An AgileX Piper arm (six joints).
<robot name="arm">
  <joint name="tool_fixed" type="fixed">
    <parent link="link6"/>
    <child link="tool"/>
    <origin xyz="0 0 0"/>
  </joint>
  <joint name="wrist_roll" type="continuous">
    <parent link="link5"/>
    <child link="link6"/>
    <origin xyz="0 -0.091 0" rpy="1.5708 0 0"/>
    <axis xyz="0 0 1"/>
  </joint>
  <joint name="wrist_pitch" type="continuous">
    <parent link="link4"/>
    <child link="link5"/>
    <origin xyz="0 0 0" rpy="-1.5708 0 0"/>
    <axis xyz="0 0 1"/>
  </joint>
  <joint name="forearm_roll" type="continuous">
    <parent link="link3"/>
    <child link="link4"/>
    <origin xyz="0.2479 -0.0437 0" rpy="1.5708 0 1.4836"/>
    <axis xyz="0 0 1"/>
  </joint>
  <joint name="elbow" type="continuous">
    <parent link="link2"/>
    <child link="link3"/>
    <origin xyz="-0.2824 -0.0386 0"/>
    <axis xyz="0 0 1"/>
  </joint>
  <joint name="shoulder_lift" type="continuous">
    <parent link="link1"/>
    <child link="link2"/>
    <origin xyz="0 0 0" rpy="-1.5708 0 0"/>
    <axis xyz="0 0 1"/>
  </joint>
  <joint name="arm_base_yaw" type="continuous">
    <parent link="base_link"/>
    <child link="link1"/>
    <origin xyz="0 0 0.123"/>
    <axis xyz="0 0 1"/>
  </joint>
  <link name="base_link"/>
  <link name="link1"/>
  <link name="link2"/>
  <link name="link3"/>
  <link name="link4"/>
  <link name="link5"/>
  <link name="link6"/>
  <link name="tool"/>
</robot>
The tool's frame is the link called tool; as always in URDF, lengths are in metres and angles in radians. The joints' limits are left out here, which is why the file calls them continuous.
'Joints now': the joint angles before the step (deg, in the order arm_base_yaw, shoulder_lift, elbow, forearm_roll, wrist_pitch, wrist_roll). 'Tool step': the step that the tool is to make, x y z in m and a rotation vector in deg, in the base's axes. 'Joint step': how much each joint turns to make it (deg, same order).
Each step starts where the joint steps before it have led.
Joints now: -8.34 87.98 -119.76 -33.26 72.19 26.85
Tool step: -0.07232 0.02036 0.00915 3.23 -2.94 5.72
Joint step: 0.07 -14.22 10.90 7.10 -0.32 -2.44
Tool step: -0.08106 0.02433 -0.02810 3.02 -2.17 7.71
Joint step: 0.03 -18.88 18.80 8.50 -2.91 -3.04
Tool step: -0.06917 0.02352 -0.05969 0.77 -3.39 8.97
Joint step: 0.00 -20.29 21.16 8.91 -5.39 -5.46
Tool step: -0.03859 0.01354 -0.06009 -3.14 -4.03 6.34
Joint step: -0.01 -16.05 16.46 5.39 -5.52 -6.84
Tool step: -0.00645 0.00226 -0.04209 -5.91 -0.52 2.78
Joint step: 0.00 -7.93 10.43 0.85 -4.15 -6.66
